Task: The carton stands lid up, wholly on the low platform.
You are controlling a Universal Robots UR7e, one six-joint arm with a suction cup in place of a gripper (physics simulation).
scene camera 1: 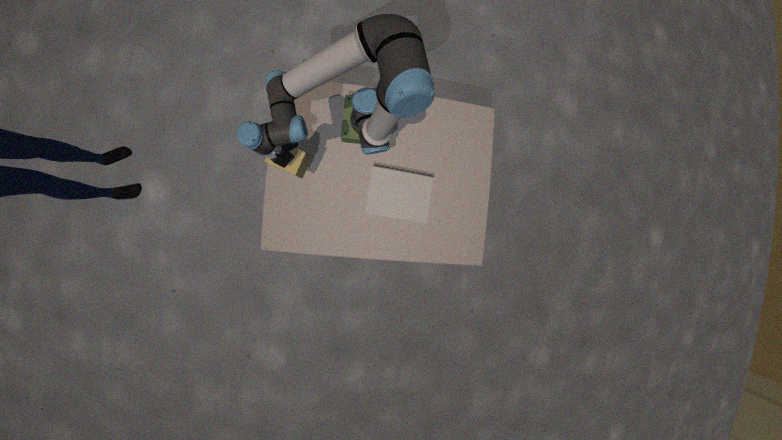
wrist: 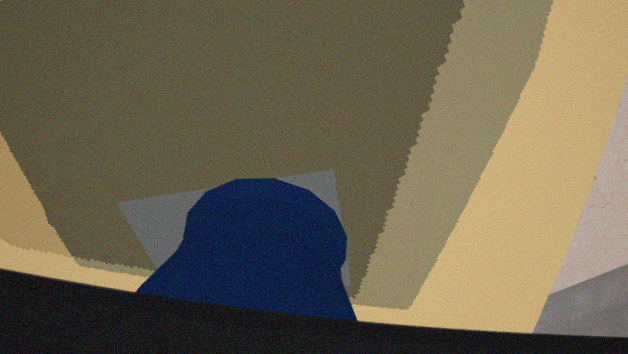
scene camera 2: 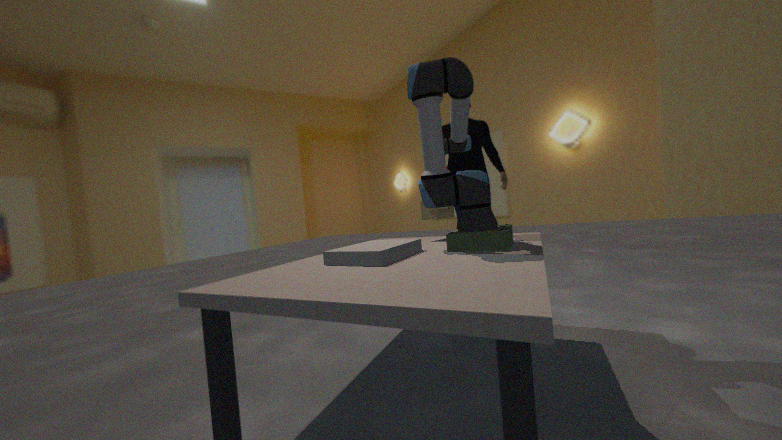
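Pixels of known places: end effector, tool point: (wrist: 272, 214); arm's base, origin of the base link: (scene camera 2: 477, 229).
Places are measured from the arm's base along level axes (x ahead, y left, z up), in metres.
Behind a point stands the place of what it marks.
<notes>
The yellow carton (scene camera 1: 298, 162) {x 0.252, y -0.275, z 0.140 m} (wrist: 497, 228) {x 0.255, y -0.285, z 0.140 m} sits at the left edge of the table (scene camera 1: 334, 227) {x 0.535, y -0.146, z -0.071 m} (scene camera 2: 381, 288) {x 0.153, y 0.607, z -0.070 m}, with its grey lid patch (wrist: 150, 220) {x 0.214, y -0.345, z 0.139 m} facing up. My suction cup (scene camera 1: 283, 157) {x 0.233, y -0.329, z 0.127 m} (wrist: 260, 244) is blue and pressed down on that lid patch, holding the carton. The low platform (scene camera 1: 401, 196) {x 0.369, y 0.190, z -0.022 m} (scene camera 2: 372, 250) {x 0.302, y 0.334, z -0.022 m} is a pale flat slab near the table's middle, well to the right of the carton. In the side view the carton is hidden behind the arm.
The arm's green base (scene camera 1: 347, 125) {x 0.031, y -0.089, z 0.001 m} (scene camera 2: 476, 240) {x -0.004, y 0.105, z -0.031 m} stands at the table's back edge, between the carton and the platform. A person (scene camera 2: 476, 141) stands beyond the table's left side; the feet (scene camera 1: 116, 156) show from above.
</notes>
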